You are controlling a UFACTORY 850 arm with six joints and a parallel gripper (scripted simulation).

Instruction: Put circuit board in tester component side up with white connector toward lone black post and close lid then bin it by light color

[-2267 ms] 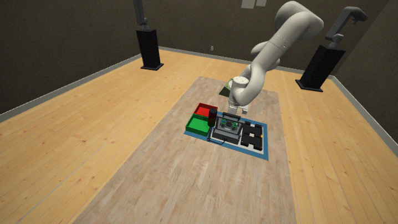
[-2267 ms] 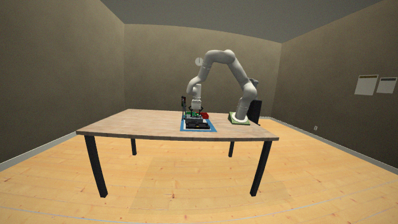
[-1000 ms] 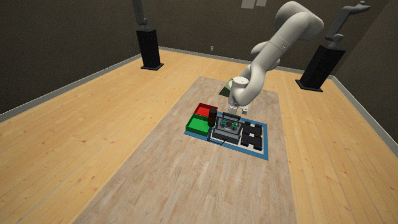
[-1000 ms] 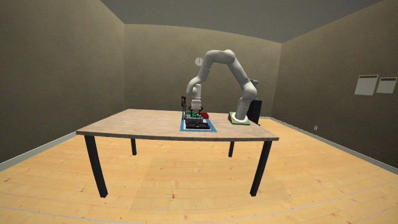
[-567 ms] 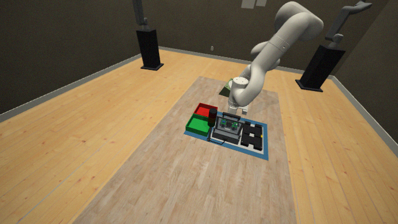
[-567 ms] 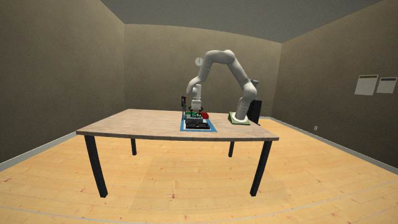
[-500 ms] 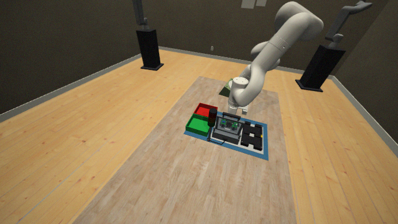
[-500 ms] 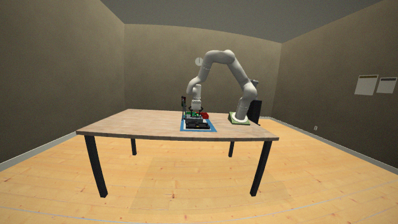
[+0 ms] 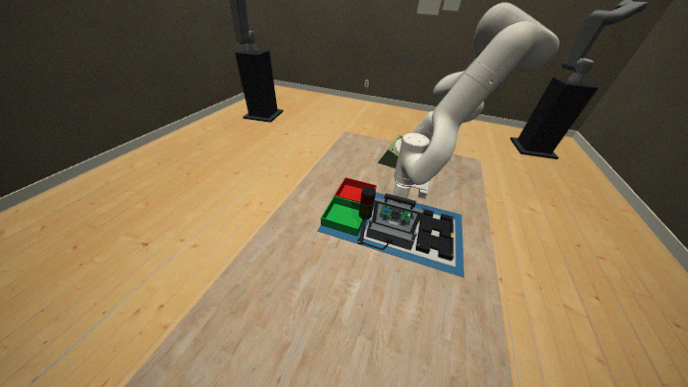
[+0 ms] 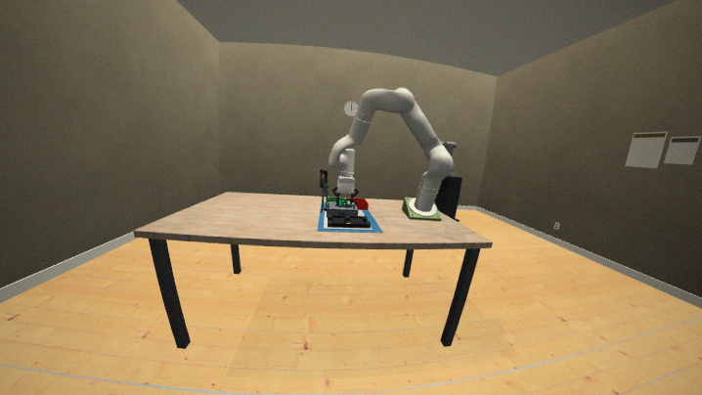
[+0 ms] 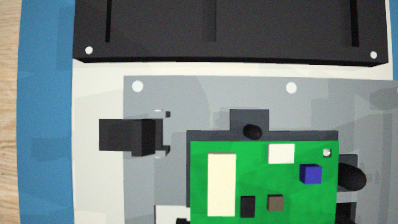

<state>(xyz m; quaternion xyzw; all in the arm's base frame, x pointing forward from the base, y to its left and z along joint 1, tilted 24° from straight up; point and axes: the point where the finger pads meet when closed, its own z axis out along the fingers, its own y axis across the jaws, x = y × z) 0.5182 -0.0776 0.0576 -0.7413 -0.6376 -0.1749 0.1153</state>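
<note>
Now: the green circuit board right at my hand. From my hand the other things lie so: small black part: 70 mm to the left, 50 mm behind; then green bin: 200 mm to the right, 70 mm below, 20 mm ahead; then tester lid: 120 mm ahead, 100 mm above, 20 mm to the right.
</note>
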